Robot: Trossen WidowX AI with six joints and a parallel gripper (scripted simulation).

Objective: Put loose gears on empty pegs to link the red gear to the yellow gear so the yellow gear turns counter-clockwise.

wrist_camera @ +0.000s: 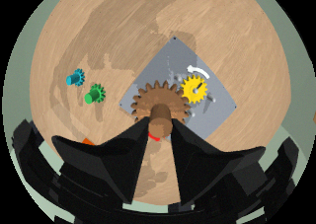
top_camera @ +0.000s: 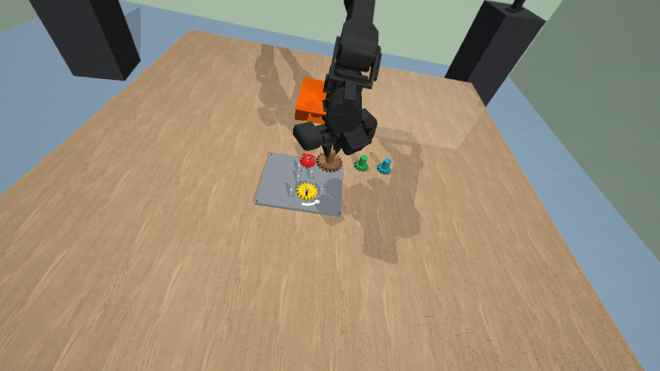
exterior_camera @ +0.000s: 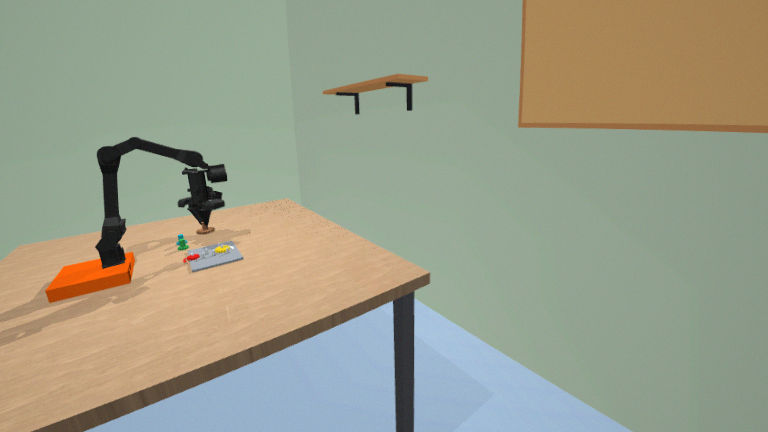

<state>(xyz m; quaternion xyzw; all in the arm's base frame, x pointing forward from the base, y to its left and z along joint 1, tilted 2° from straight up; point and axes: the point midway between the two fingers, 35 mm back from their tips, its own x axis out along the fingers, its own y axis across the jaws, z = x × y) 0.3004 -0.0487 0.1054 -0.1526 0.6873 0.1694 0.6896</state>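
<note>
Right now my gripper tip is 9 cm above the red gear, 7 cm past it and 4 cm to the left of it. Round my gripper tip: brown gear (1 cm below); then yellow gear (9 cm below, 5 cm to the right, 4 cm ahead); then white arrow (10 cm below, 7 cm ahead, 4 cm to the right).
</note>
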